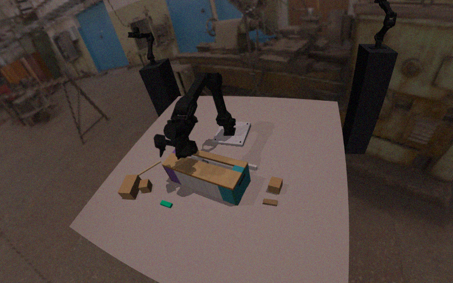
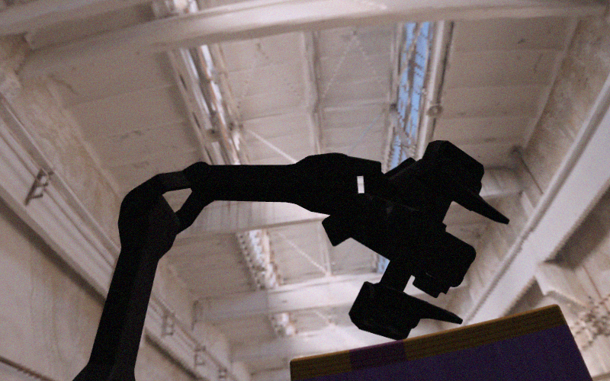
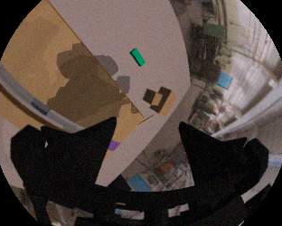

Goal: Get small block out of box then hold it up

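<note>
Now: gripper tip 14 cm to the right of the box, 13 cm above it and 6 cm past it. Round my gripper tip: thin stick 26 cm to the right, 19 cm below, 7 cm behind.
</note>
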